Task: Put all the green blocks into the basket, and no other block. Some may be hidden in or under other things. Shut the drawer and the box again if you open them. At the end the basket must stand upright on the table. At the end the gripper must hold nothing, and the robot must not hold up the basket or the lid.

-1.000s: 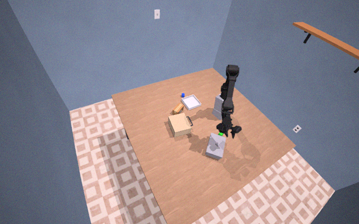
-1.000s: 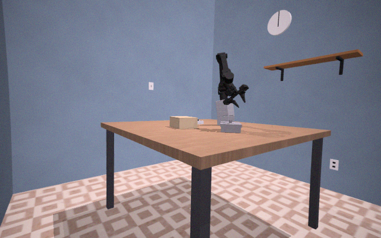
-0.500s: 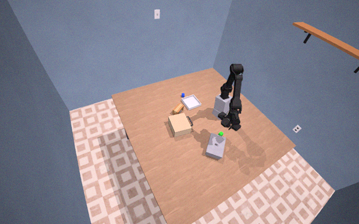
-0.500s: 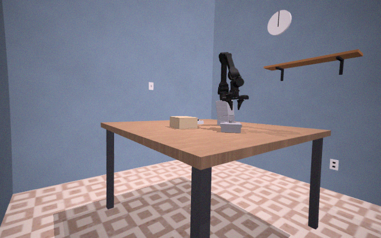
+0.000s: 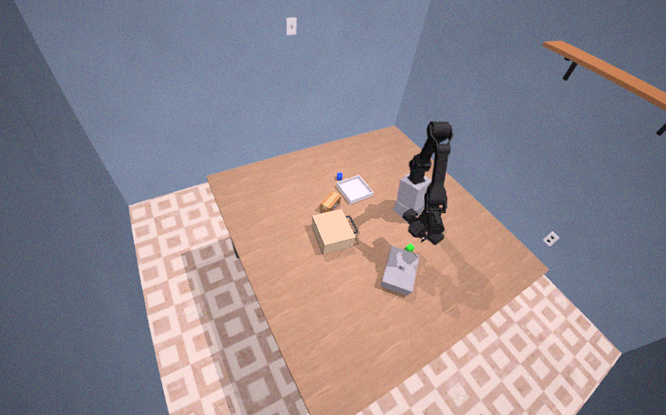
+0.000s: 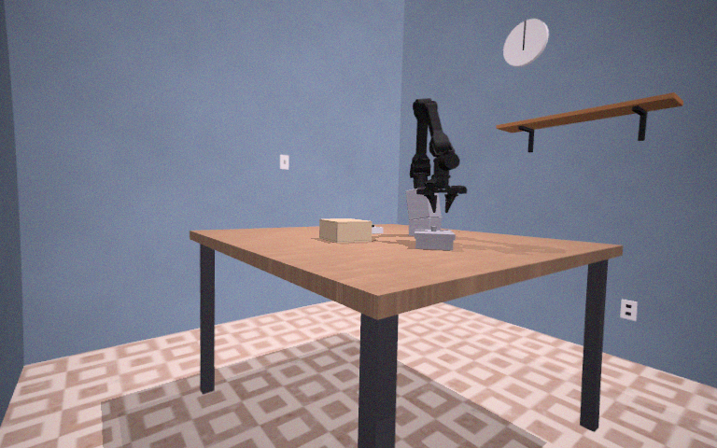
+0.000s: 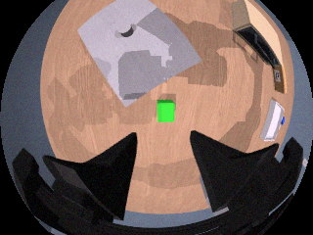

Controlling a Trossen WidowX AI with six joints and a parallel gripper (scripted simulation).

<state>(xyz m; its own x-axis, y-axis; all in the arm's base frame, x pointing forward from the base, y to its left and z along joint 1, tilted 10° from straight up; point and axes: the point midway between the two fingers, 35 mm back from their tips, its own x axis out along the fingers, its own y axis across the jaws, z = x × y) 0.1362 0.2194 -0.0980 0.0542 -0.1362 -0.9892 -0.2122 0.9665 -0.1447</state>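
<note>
My gripper is now 440 mm to the left of the white basket, 140 mm above it and 50 mm short of it. The rest, counted from my hand: grey lidded box: 110 mm ahead, 100 mm below, 70 mm to the left; then drawer: 280 mm ahead, 220 mm to the right, 120 mm below; then tan drawer cabinet: 300 mm ahead, 220 mm to the right, 110 mm below.
</note>
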